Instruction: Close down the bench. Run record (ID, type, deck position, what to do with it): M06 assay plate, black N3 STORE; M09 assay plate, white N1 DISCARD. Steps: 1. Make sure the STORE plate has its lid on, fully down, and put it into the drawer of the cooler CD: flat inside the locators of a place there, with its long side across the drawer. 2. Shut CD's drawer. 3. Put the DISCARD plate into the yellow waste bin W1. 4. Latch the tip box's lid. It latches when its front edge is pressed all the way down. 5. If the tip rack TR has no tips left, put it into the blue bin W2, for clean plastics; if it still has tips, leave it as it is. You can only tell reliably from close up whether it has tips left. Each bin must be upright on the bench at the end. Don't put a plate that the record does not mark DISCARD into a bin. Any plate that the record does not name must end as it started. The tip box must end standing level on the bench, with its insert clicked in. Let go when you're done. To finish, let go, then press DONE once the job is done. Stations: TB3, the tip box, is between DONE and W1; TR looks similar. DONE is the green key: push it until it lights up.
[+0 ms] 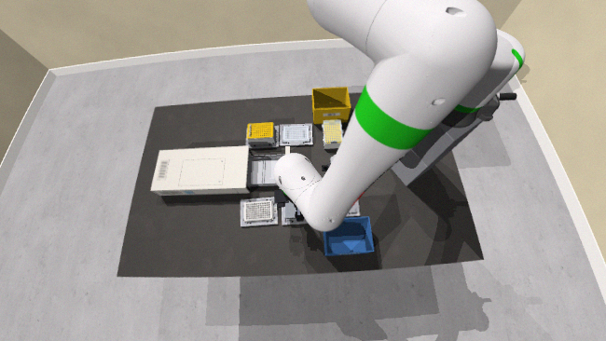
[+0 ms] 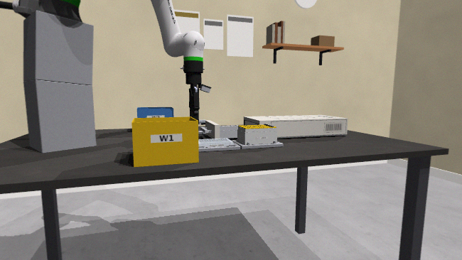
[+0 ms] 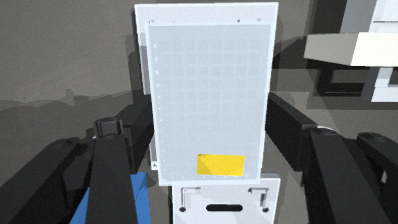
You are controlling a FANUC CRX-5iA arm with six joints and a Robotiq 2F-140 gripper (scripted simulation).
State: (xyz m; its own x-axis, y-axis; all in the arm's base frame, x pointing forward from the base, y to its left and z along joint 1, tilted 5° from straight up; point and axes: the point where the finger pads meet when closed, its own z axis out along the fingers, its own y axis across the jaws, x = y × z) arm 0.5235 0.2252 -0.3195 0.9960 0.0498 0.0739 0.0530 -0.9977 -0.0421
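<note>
My hand is 180 mm to the left of the drawer, 150 mm short of it and 40 mm above it. Also, from my hand: white assay plate (180 mm ahead, 60 mm below, 10 mm to the left); done key box (200 mm to the right, 190 mm behind, 20 mm below); cooler CD (300 mm ahead, 180 mm to the right, 30 mm below).
</note>
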